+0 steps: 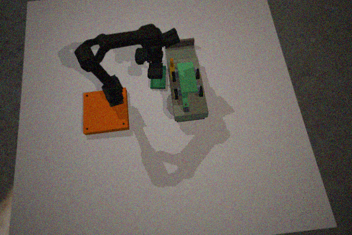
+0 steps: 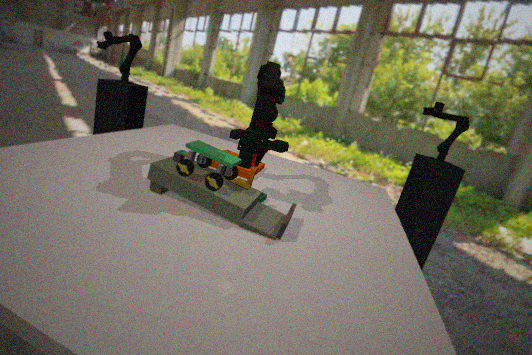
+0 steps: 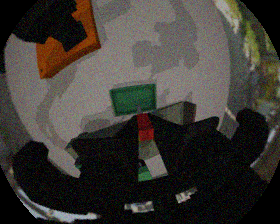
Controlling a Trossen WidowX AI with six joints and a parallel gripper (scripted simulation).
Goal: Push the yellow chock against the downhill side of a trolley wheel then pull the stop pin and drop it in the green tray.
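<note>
Now: the green tray 120 mm below my gripper tip. The rest, counted from my gripper tip: red-headed stop pin: right at my gripper tip; yellow chock: 70 mm ahead, 30 mm below, 20 mm to the right; green trolley: 120 mm to the right, 110 mm ahead.
</note>
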